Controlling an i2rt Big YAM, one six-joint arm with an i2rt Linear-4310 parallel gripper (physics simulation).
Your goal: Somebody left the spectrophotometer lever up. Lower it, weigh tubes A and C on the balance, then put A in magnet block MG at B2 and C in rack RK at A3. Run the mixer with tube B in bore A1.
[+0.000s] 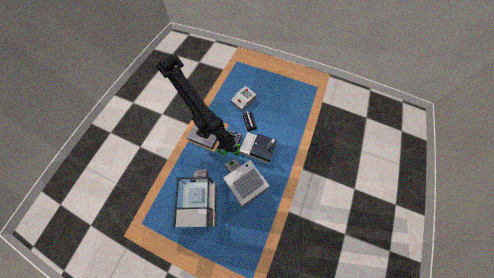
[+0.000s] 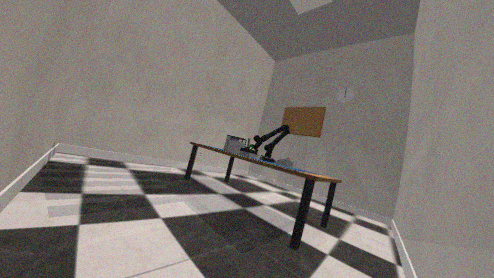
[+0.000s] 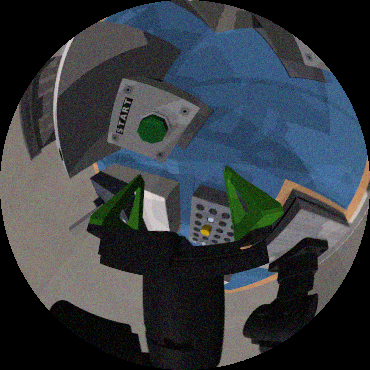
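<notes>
My gripper is open and empty, its green fingers apart above the mat near the tube rack. A yellow-topped tube stands in the rack; the tube letters cannot be read. The white and dark device with a lever, which looks like the spectrophotometer, is beside the rack; the lever stands out from its dark part, its exact position unclear. The glass-walled balance stands at the lower left of the mat. A START box with a green button lies ahead of the fingers.
A white device with a grey grid top stands beside the START box. A small grey box is by the balance. A black strip-like block and a white keypad device lie farther up the mat.
</notes>
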